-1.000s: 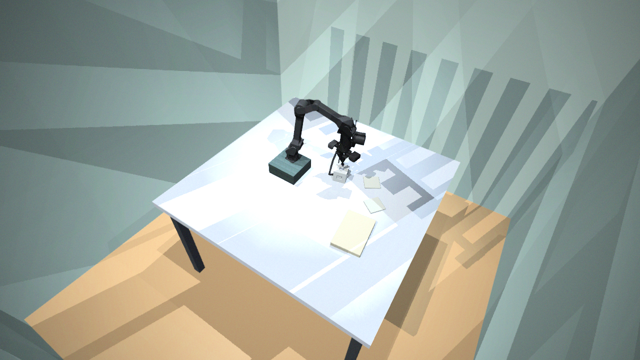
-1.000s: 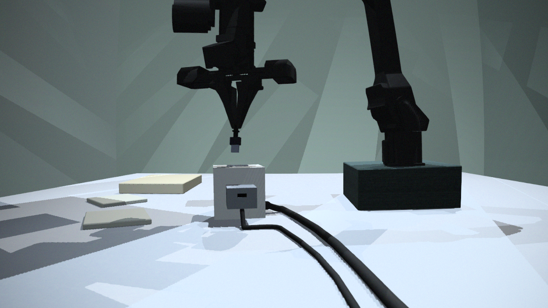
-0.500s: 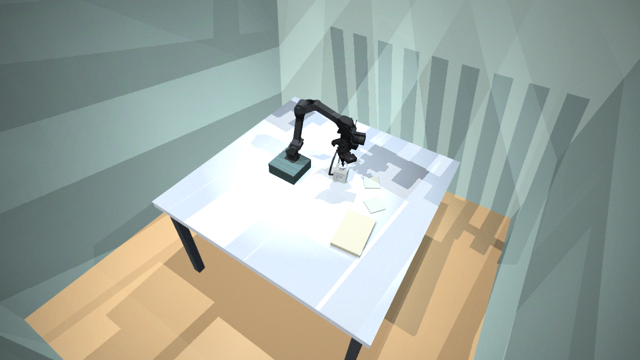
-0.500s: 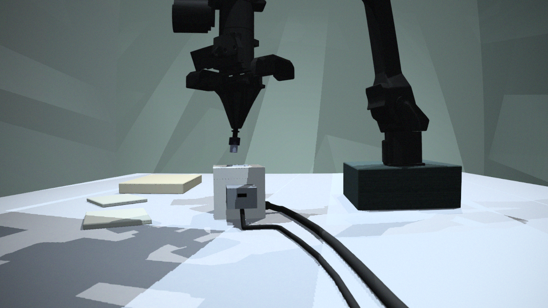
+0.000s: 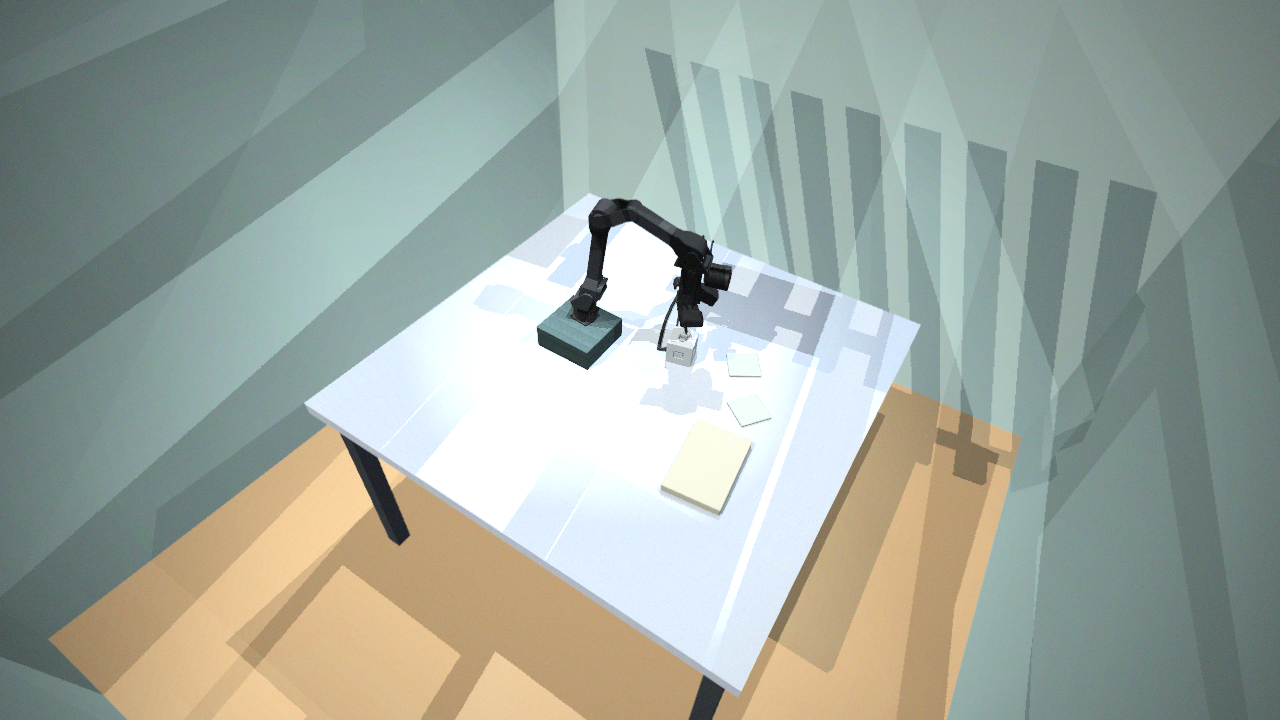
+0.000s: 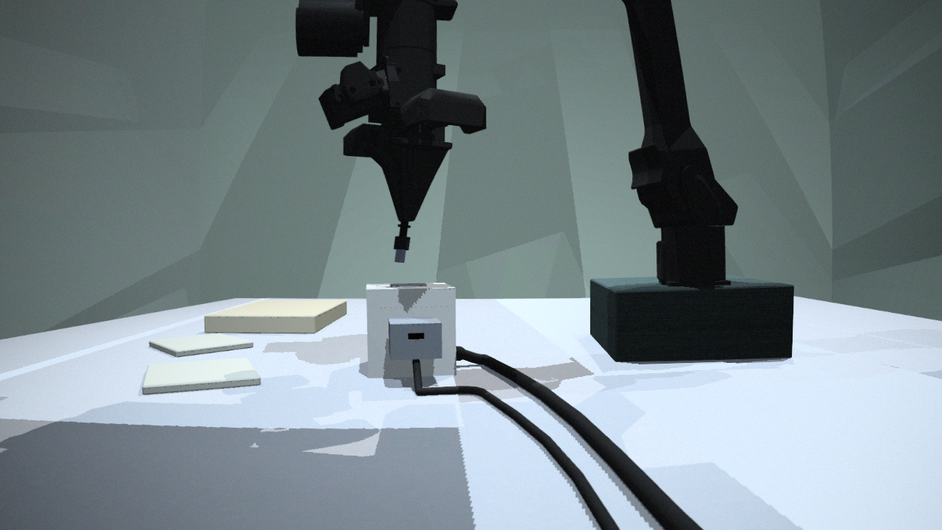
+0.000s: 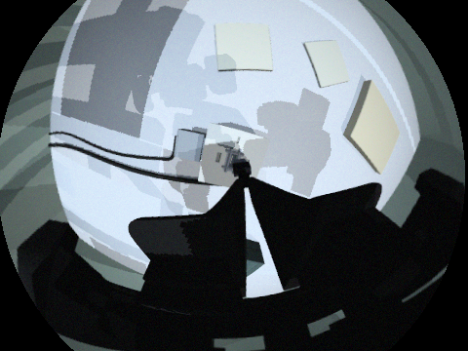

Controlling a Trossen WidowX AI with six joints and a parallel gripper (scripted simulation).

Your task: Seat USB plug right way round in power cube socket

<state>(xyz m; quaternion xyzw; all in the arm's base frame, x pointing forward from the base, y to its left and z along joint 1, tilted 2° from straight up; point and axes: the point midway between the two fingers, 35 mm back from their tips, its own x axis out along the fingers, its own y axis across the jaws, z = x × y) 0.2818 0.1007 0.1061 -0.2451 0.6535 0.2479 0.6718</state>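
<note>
Now: gripper tip 2 cm above the black USB plug. Also, from my gripper tip: cream pad (28 cm to the right, 28 cm ahead, 12 cm below); then USB socket (7 cm below, 1 cm to the left).
</note>
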